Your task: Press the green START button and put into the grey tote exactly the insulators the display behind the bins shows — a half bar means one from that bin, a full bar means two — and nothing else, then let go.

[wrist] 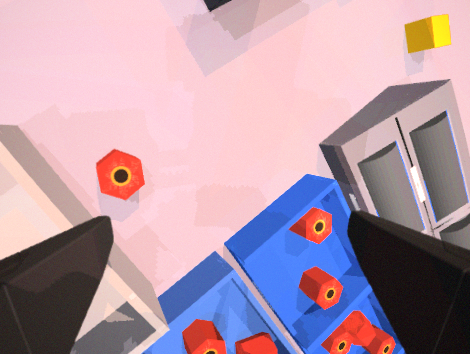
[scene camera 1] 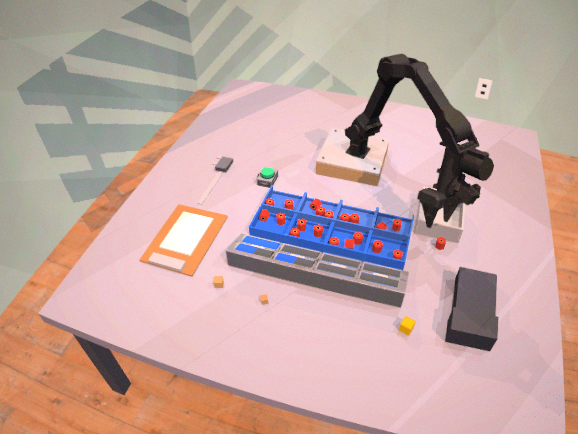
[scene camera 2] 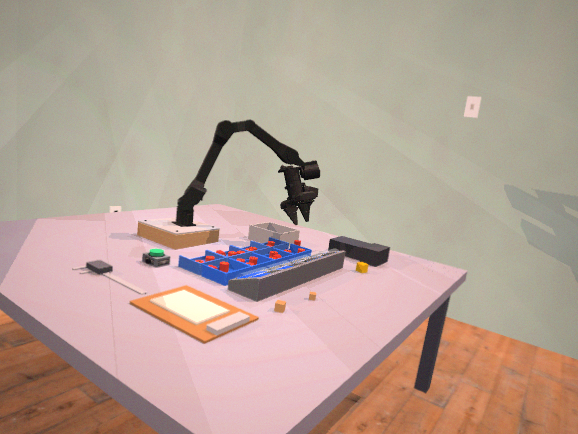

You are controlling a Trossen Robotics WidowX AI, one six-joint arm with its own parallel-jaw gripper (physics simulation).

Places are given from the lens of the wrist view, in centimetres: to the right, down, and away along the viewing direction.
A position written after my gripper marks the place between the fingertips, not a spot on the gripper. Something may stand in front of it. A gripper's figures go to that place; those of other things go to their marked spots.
my gripper (wrist: 232, 225): 0, 2, 11
yellow cube (wrist: 432, 32): 18, -13, 25
grey display (wrist: 398, 109): 12, -5, 23
grey tote (wrist: 125, 306): -7, 8, 19
The marked spots on the grey tote and the yellow cube are 33 cm apart.
